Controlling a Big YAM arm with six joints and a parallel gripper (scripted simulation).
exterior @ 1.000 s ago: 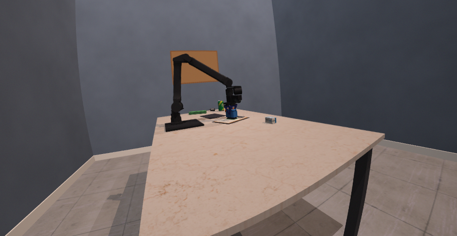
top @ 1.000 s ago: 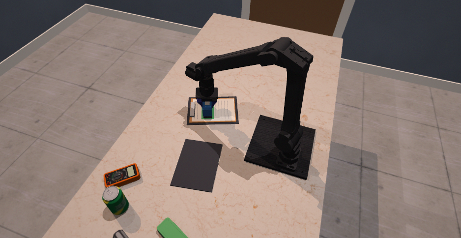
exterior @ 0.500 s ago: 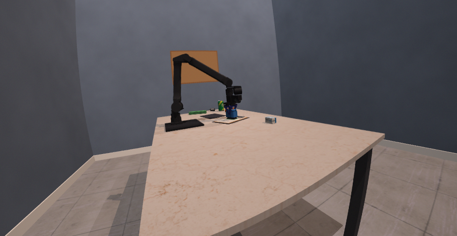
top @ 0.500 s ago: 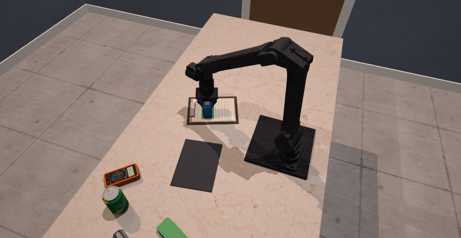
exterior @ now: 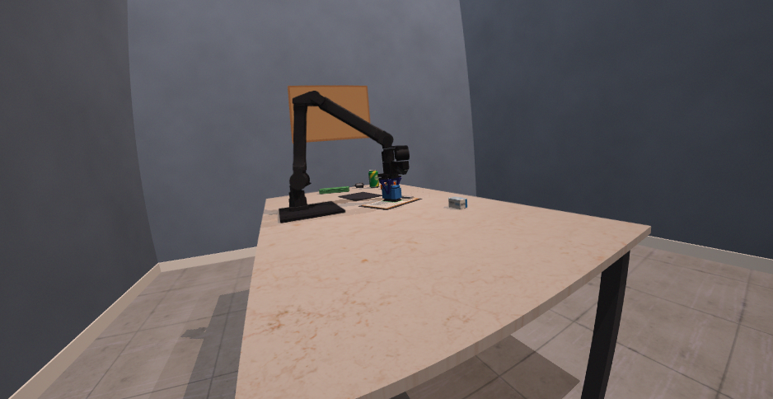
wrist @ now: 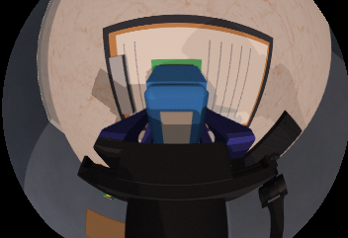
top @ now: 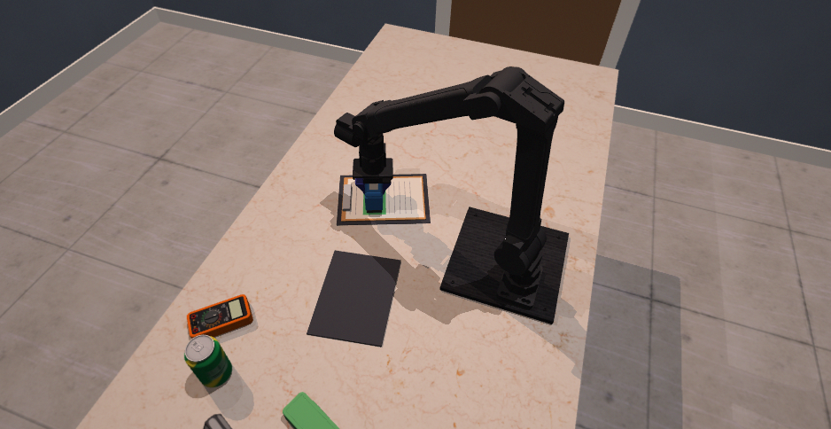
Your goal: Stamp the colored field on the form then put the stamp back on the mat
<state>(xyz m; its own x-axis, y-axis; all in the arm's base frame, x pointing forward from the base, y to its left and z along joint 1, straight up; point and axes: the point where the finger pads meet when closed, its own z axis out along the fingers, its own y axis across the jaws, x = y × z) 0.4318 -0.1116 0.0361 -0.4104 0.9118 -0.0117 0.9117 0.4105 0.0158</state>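
The stamp is 10 mm below my hand. Also, from my hand: form: 20 mm to the right, 40 mm below; then dark mat: 80 mm behind, 280 mm to the left, 40 mm below; then green flat object: 170 mm behind, 590 mm to the left, 30 mm below.
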